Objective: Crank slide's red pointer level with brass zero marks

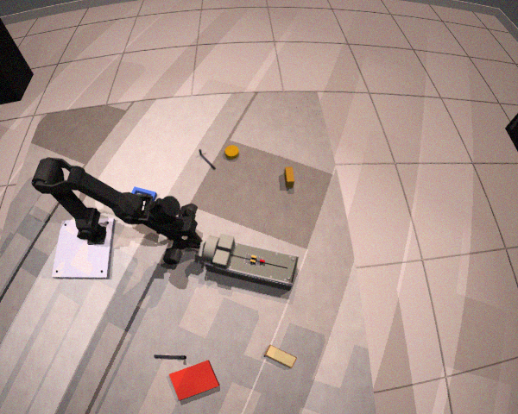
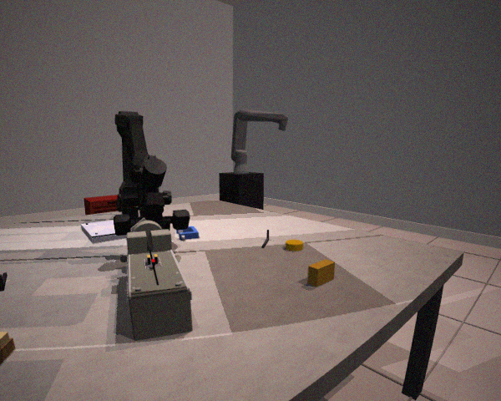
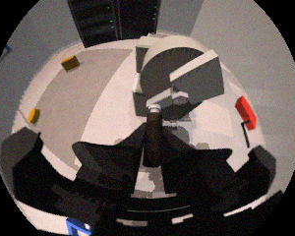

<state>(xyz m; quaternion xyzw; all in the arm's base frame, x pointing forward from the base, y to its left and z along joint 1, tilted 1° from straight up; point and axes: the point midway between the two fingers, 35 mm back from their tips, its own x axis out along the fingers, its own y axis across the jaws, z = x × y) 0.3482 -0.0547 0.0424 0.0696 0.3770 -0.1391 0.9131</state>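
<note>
Right now my gripper tip is 2 cm below the dark crank handle, 2 cm past it and 1 cm to the right of it. Round my gripper tip: blue block: 21 cm behind, 20 cm to the left, 3 cm below; then bent black rod: 36 cm to the left, 3 cm below; then red pointer: 17 cm ahead, 8 cm to the right, 4 cm above.
</note>
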